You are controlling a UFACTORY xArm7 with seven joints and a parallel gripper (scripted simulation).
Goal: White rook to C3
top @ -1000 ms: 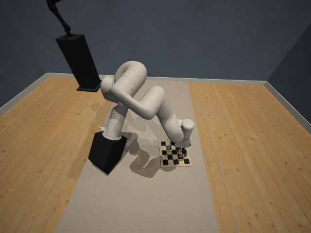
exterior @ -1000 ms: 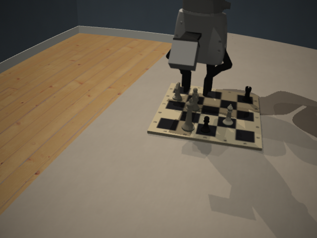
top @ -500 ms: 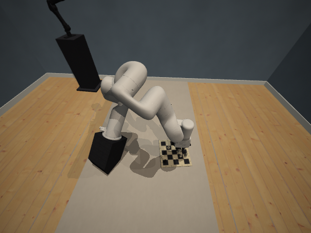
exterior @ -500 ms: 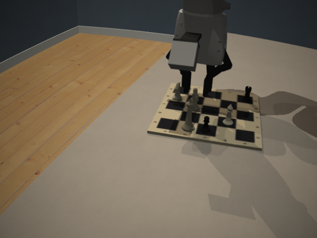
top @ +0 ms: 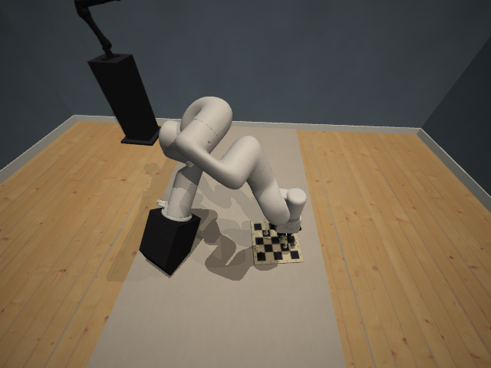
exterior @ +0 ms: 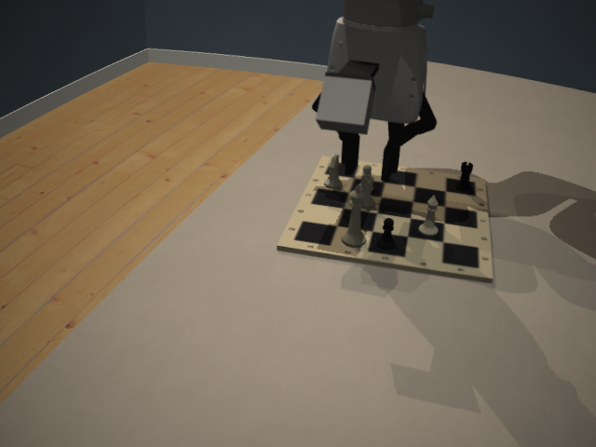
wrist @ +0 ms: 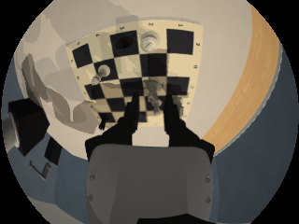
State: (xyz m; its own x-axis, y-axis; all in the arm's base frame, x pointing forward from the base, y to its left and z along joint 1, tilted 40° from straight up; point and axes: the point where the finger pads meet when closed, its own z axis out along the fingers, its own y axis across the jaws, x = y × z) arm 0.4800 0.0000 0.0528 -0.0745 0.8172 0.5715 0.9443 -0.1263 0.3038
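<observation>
Right now the white rook is 40 mm below my hand. The rest, counted from my hand: tall white piece (80 mm to the left, 30 mm below, 10 mm behind); then white pawn (50 mm below, 30 mm to the right, 10 mm ahead); then chessboard (60 mm below, 30 mm behind, 10 mm to the right).
</observation>
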